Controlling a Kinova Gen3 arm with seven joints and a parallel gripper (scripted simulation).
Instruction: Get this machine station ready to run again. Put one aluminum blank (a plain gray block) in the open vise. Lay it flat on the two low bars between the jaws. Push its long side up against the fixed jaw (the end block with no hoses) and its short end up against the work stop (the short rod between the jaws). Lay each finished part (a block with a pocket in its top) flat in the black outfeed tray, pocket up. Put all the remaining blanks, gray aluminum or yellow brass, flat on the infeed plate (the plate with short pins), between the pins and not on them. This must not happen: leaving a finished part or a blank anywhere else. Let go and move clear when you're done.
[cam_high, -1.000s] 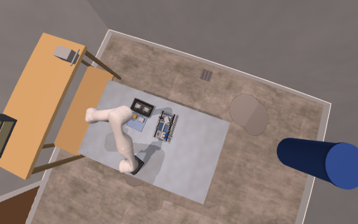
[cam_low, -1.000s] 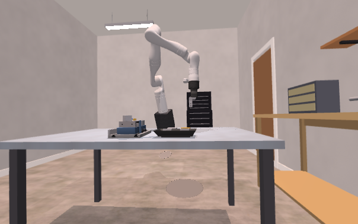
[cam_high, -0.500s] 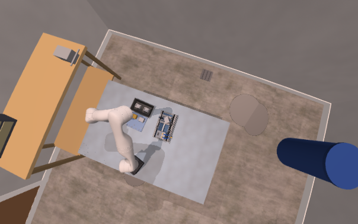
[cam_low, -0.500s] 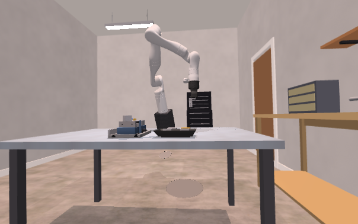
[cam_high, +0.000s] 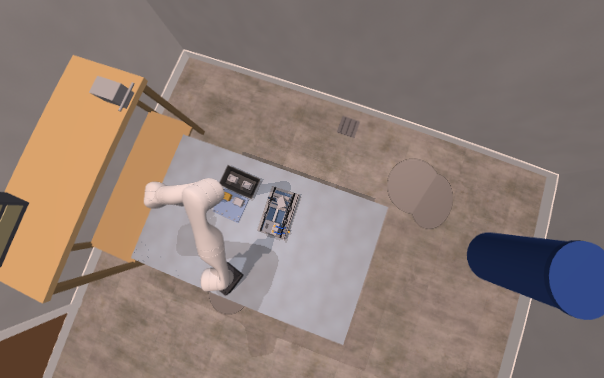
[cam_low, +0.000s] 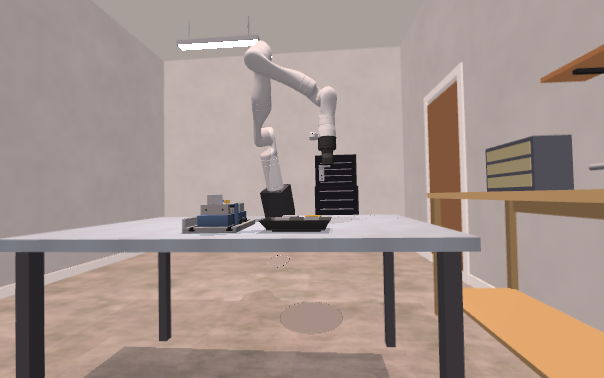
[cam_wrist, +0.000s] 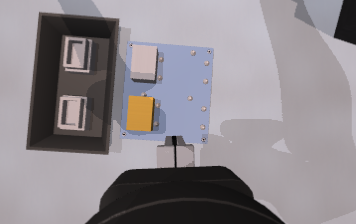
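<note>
Now: hand 17 cm above the yellow brass blank, 6 cm short of it and 4 cm to the left of it. From my hand the other things lie so: vise: 39 cm to the right, 16 cm below, 5 cm ahead.
</note>
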